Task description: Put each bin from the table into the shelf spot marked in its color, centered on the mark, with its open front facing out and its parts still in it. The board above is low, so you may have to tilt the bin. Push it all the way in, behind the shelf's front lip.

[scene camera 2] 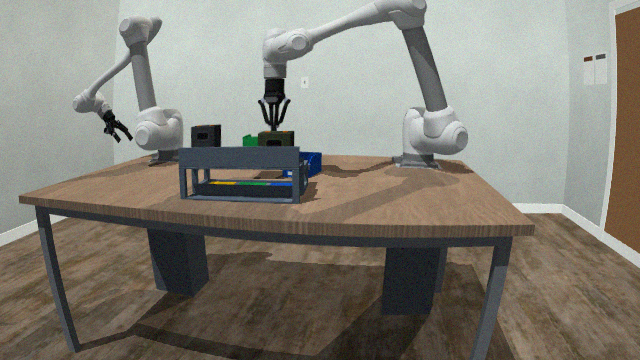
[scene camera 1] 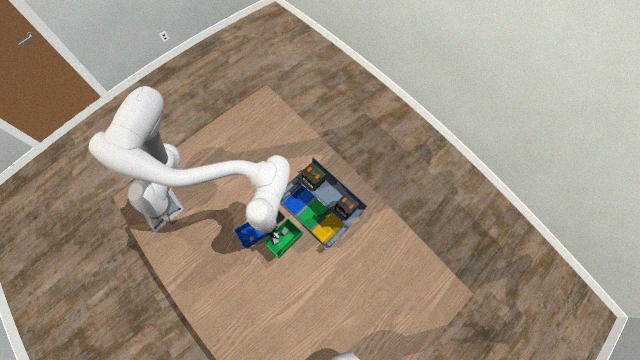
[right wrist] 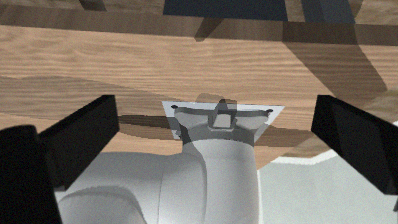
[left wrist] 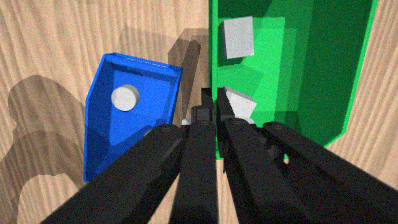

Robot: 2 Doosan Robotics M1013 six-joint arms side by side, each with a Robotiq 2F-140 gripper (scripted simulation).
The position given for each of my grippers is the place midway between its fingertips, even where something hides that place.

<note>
In view: my left gripper (scene camera 2: 273,142), my right gripper (right wrist: 214,112), a green bin (left wrist: 304,73) and a blue bin (left wrist: 109,132).
My left gripper is seen too in the left wrist view (left wrist: 212,102).
</note>
